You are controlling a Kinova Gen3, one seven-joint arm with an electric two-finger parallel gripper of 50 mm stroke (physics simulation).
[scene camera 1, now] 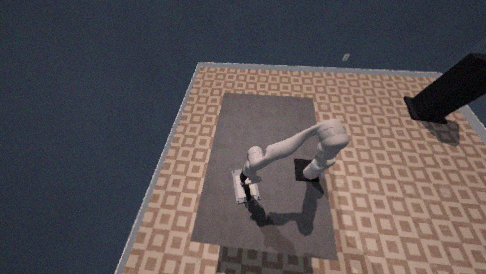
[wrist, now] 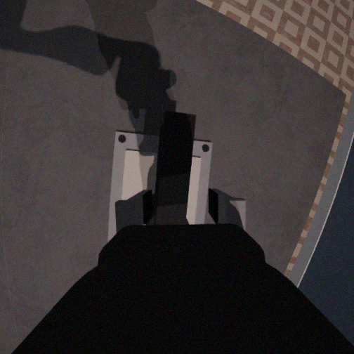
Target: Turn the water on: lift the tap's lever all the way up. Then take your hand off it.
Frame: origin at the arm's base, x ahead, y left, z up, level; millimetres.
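Where they show: arm's base, origin of its link: (scene camera 1: 309, 173).
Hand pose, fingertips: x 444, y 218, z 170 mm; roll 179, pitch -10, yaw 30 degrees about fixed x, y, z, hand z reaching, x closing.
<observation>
Things, the pixels of their centre, and the offset from my fingertips. "*": a spot on its surface instead. Level surfaces: height alone.
- tap, a spot on its surface: (scene camera 1: 247, 193) * dx -22, dy +50, dz -26 mm
- pale base plate, a spot on its surface: (scene camera 1: 237, 189) * dx +60, dy +15, dz -167 mm
- grey mat, height of its surface: dz -182 mm
The tap (scene camera 1: 247, 193) is black and stands on a pale base plate (scene camera 1: 237, 189) (wrist: 116, 175). In the wrist view, a long black bar, which looks like the lever (wrist: 175, 150), runs up the middle over the plate. A dark grey strip, likely the spout (wrist: 189, 124), shows behind its far end. The exact height of the lever is hard to tell from above. My gripper (scene camera 1: 243, 178) (wrist: 180, 201) is open and empty, with one finger on each side of the tap's dark body and a gap on both sides. The near part of the tap is hidden under the gripper.
The plate lies on a grey mat (scene camera 1: 265, 115) (wrist: 280, 125) over a patterned floor. The arm's base (scene camera 1: 311, 173) stands to the right of the tap in the scene view. A tall black block (scene camera 1: 447, 92) stands at the far right. Arm shadows fall across the mat.
</observation>
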